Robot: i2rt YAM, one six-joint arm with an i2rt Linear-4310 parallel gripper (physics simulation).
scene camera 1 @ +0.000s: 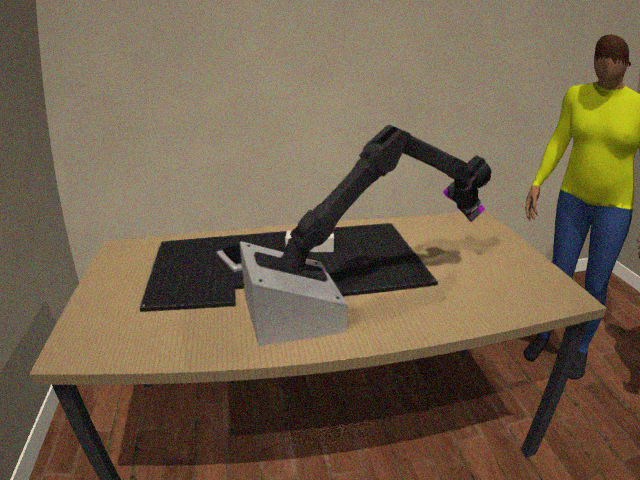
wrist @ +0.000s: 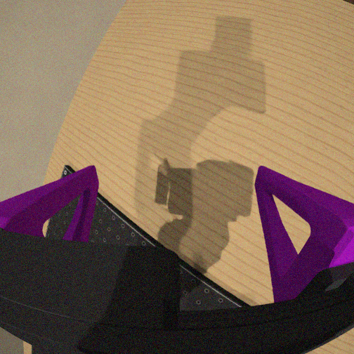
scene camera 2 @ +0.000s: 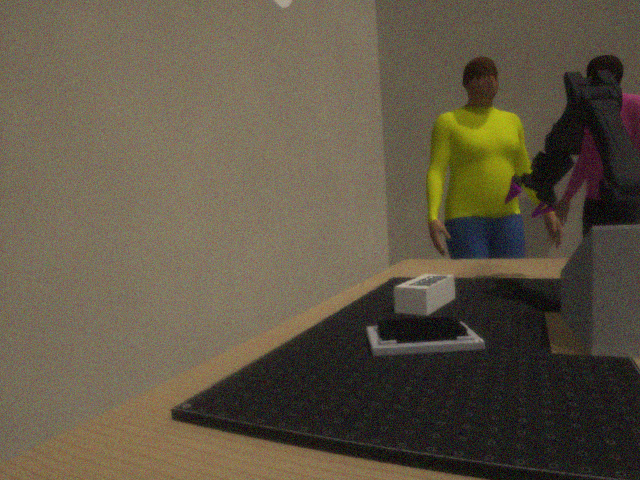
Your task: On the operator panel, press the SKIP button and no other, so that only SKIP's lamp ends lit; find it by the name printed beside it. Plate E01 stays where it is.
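Pixels of known places: gripper, between the fingertips: [scene camera 1: 464, 209] [scene camera 2: 518, 209]; arm's base, origin of its link: [scene camera 1: 290, 268].
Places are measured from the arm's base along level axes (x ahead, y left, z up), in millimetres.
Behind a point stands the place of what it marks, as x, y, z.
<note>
A white box [scene camera 1: 324, 243] @[317, -189, -90] [scene camera 2: 410, 300] @[388, -71, -95] with dark markings on its top stands on the black board, behind the arm's base in scene camera 1; it looks like the operator panel. Its button names and lamps cannot be read. A dark slab [scene camera 2: 421, 329] @[349, 119, -98] sits in a low white frame [scene camera 1: 225, 259] @[338, 155, -111] [scene camera 2: 429, 347] @[334, 158, -114] beside it; it may be plate E01, but no label is legible. My gripper [scene camera 1: 464, 201] @[126, -626, 58] [scene camera 2: 522, 207] @[126, -626, 58] [wrist: 176, 174] is open and empty, high above the table beyond the board's right end, well away from the box. The box does not show in the wrist view.
The black perforated board [scene camera 1: 188, 279] @[249, 291, -122] [scene camera 2: 413, 403] @[338, 327, -122] [wrist: 112, 225] lies on the wooden table [scene camera 1: 491, 289] @[-94, -623, -135] [wrist: 300, 135]. The grey arm base [scene camera 1: 302, 315] @[-146, 5, -59] [scene camera 2: 615, 289] @[80, 121, -38] stands at its front. A wall [scene camera 1: 232, 103] runs behind the table. A person in yellow [scene camera 1: 602, 139] [scene camera 2: 480, 165] stands past its right end.
</note>
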